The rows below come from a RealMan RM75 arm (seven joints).
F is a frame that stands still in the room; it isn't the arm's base.
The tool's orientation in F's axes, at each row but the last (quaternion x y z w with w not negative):
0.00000 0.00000 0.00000 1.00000
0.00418 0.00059 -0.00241 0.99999
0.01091 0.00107 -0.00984 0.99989
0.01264 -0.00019 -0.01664 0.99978
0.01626 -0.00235 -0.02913 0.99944
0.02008 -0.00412 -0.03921 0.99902
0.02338 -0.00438 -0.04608 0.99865
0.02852 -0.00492 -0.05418 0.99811
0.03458 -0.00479 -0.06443 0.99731
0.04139 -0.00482 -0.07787 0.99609
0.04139 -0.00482 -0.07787 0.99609
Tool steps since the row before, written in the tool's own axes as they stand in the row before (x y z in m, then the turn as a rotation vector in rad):
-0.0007 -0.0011 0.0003 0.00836 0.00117 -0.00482
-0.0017 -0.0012 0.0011 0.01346 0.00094 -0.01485
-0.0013 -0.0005 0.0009 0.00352 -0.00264 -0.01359
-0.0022 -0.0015 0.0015 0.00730 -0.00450 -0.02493
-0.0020 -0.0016 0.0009 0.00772 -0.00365 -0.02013
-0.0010 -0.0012 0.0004 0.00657 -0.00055 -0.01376
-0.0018 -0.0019 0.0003 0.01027 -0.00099 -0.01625
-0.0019 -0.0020 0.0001 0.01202 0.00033 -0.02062
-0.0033 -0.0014 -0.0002 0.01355 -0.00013 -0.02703
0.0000 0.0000 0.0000 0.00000 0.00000 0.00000
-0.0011 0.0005 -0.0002 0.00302 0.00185 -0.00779
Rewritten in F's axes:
-0.0007 -0.0011 0.0003 0.00836 0.00117 -0.00482
-0.0017 -0.0012 0.0011 0.01345 0.00100 -0.01486
-0.0013 -0.0005 0.0009 0.00344 -0.00241 -0.01365
-0.0022 -0.0015 0.0015 0.00717 -0.00411 -0.02504
-0.0021 -0.0015 0.0008 0.00761 -0.00344 -0.02021
-0.0011 -0.0011 0.0003 0.00664 -0.00052 -0.01373
-0.0020 -0.0017 0.0002 0.01031 -0.00118 -0.01621
-0.0021 -0.0018 0.0000 0.01225 0.00019 -0.02049
-0.0034 -0.0009 -0.0003 0.01380 -0.00003 -0.02690
0.0000 0.0000 0.0000 0.00000 0.00000 0.00000
-0.0010 0.0007 -0.0002 0.00339 0.00199 -0.00760

